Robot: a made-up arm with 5 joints. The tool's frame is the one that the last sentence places.
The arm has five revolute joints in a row. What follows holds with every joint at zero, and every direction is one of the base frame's. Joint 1 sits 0.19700 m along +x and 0.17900 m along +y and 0.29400 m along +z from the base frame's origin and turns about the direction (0.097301, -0.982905, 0.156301), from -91.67 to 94.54 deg. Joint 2 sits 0.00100 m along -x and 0.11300 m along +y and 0.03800 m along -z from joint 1 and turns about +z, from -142.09 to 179.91 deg. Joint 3 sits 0.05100 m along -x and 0.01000 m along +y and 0.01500 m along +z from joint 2 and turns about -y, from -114.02 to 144.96 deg. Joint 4 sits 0.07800 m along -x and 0.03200 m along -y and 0.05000 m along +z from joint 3 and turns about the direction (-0.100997, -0.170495, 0.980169), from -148.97 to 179.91 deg. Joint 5 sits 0.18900 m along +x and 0.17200 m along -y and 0.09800 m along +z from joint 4 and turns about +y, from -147.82 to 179.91 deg. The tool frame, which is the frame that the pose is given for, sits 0.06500 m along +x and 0.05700 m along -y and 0.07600 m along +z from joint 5; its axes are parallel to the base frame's.
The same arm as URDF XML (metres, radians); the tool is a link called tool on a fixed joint. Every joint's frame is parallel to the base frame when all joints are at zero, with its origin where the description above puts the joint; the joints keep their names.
<robot name="arm">
<link name="base_link"/>
<link name="link1"/>
<link name="link2"/>
<link name="link3"/>
<link name="link4"/>
<link name="link5"/>
<link name="tool"/>
<joint name="joint 1" type="revolute"><parent link="base_link"/><child link="link1"/><origin xyz="0.1970 0.1790 0.2940" rpy="0.0000 0.0000 0.0000"/><axis xyz="0.097301 -0.982905 0.156301"/><limit lower="-1.5999" upper="1.6500"/></joint>
<joint name="joint 2" type="revolute"><parent link="link1"/><child link="link2"/><origin xyz="-0.0010 0.1130 -0.0380" rpy="0.0000 0.0000 0.0000"/><axis xyz="0 0 1"/><limit lower="-2.4799" upper="3.1400"/></joint>
<joint name="joint 3" type="revolute"><parent link="link2"/><child link="link3"/><origin xyz="-0.0510 0.0100 0.0150" rpy="0.0000 0.0000 0.0000"/><axis xyz="0 -1 0"/><limit lower="-1.9900" upper="2.5300"/></joint>
<joint name="joint 4" type="revolute"><parent link="link3"/><child link="link4"/><origin xyz="-0.0780 -0.0320 0.0500" rpy="0.0000 0.0000 0.0000"/><axis xyz="-0.100997 -0.170495 0.980169"/><limit lower="-2.6000" upper="3.1400"/></joint>
<joint name="joint 5" type="revolute"><parent link="link4"/><child link="link5"/><origin xyz="0.1890 -0.1720 0.0980" rpy="0.0000 0.0000 0.0000"/><axis xyz="0 1 0"/><limit lower="-2.5799" upper="3.1400"/></joint>
<joint name="tool_fixed" type="fixed"><parent link="link5"/><child link="tool"/><origin xyz="0.0650 -0.0570 0.0760" rpy="0.0000 0.0000 0.0000"/></joint>
</robot>

